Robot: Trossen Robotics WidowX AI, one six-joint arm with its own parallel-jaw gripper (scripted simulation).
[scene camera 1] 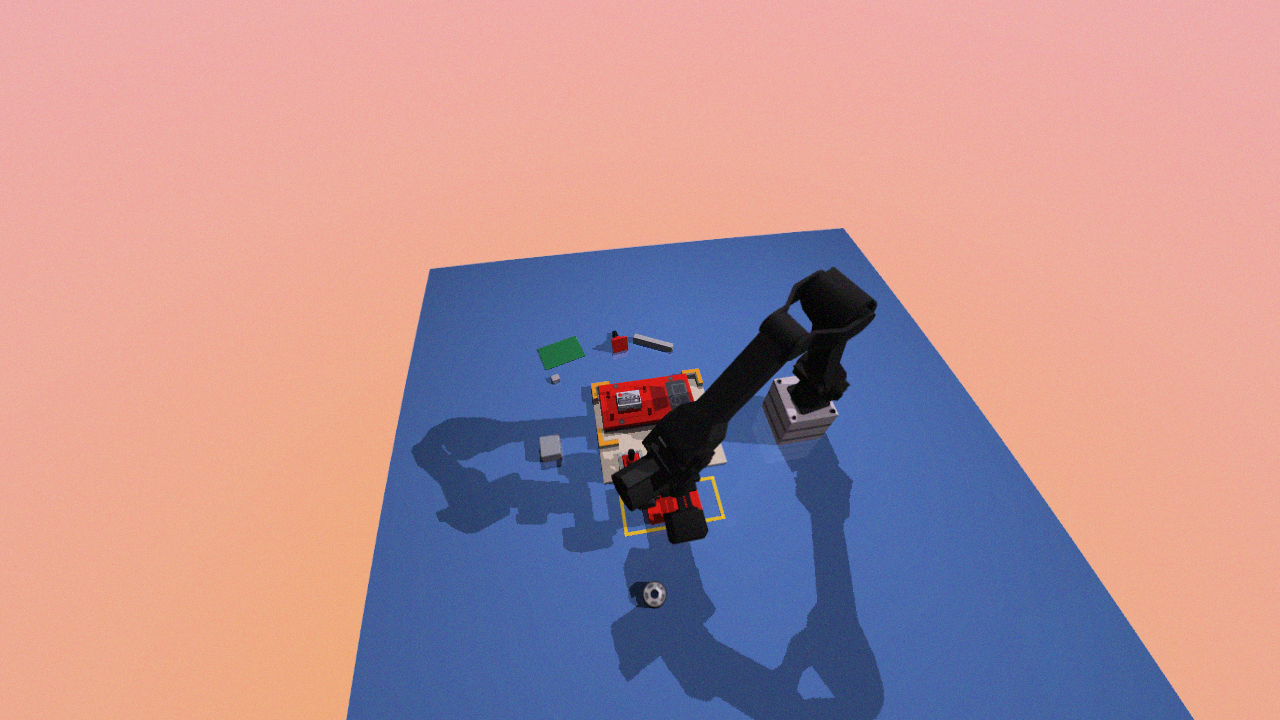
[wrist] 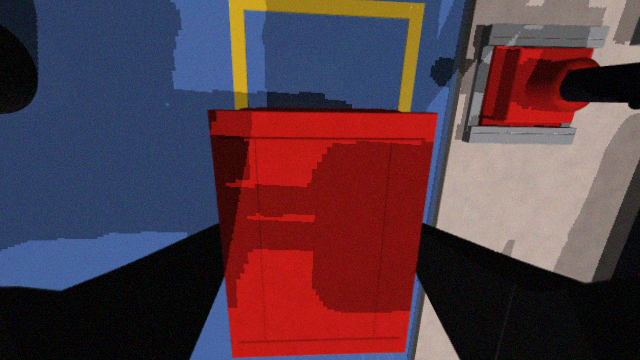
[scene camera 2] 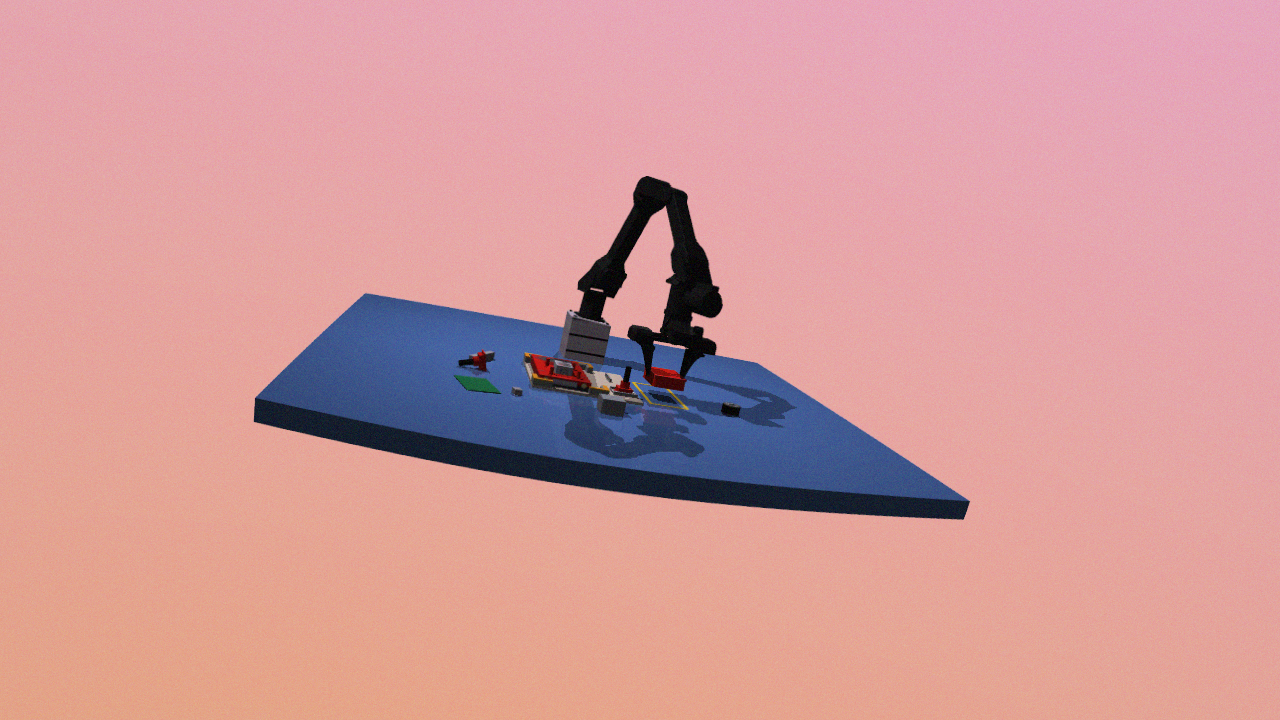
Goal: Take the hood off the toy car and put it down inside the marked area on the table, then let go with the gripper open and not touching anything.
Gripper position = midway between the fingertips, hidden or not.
Note:
My gripper (scene camera 2: pixel 663 378) carries a hood (wrist: pixel 320 209). Also in view: a red toy car (scene camera 1: pixel 659 396) and a green plate (scene camera 1: pixel 569 349).
The red toy car is seen too in scene camera 2 (scene camera 2: pixel 542 365). My gripper shows as well in scene camera 1 (scene camera 1: pixel 671 499) and in the wrist view (wrist: pixel 320 232). The wrist view misses the green plate: it is out of frame.

